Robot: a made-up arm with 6 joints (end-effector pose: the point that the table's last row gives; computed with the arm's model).
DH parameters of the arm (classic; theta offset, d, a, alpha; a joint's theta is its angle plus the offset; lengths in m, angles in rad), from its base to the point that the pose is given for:
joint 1: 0 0.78 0.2 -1.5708
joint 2: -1.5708 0 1.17 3.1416
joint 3: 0 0 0.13 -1.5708
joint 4: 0 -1.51 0 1.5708
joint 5: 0 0 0 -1.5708
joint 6: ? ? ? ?
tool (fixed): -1.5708 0 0 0
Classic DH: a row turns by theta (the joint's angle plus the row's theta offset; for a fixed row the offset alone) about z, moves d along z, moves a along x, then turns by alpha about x.
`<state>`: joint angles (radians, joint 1 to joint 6).
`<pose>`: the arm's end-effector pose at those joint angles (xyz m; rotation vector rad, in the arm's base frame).
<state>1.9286 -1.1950 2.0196 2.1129 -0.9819 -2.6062</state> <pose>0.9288 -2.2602 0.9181 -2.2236 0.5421 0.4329</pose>
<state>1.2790 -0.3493 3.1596 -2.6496 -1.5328 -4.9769</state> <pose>-0.4905 -1.4524 1.1238 0.6480 2.0066 -0.0915</pose>
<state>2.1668 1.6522 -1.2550 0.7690 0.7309 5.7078</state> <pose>0.0362 -0.1444 0.1374 -2.0601 1.8049 1.1841</pose>
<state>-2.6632 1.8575 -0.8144 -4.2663 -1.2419 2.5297</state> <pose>-0.0639 0.0727 -0.4064 -0.9091 -0.2193 1.9723</pose>
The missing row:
joint 6: 1.5708 -0.11 0 1.5708
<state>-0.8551 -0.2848 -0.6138 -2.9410 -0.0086 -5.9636</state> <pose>0.9494 -1.0916 1.5034 2.5201 -1.0174 -0.6983</pose>
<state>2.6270 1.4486 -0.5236 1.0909 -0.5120 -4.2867</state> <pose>-0.6995 0.4504 -0.5967 0.5307 0.8103 -0.1064</pose>
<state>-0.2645 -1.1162 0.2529 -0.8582 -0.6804 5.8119</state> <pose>-0.5795 0.2112 2.8739 0.8018 -0.5679 0.6591</pose>
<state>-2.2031 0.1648 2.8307 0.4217 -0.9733 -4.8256</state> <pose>0.5769 0.8504 2.6122 1.4202 -0.4296 1.9581</pose>
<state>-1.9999 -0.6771 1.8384 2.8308 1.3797 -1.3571</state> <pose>0.7746 1.6135 2.5669 2.3192 -1.0431 1.7981</pose>
